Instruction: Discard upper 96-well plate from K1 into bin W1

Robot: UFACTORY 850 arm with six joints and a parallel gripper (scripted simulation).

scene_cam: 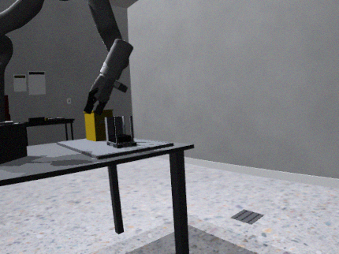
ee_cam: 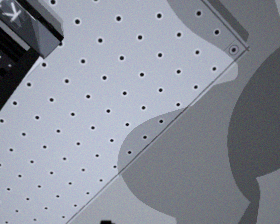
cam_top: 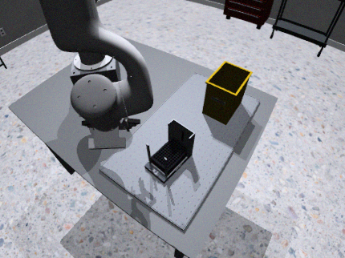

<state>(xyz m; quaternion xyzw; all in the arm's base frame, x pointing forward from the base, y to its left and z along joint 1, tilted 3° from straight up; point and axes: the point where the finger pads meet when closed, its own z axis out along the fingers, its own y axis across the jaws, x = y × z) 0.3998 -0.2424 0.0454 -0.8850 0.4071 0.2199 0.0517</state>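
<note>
Now: hand 16 cm short of the black 96-well plate, 13 cm above it and 9 cm to the right of it. From my hand the other things lie so: plastics bin W1 (44 cm to the left, 20 cm ahead, 8 cm below).
</note>
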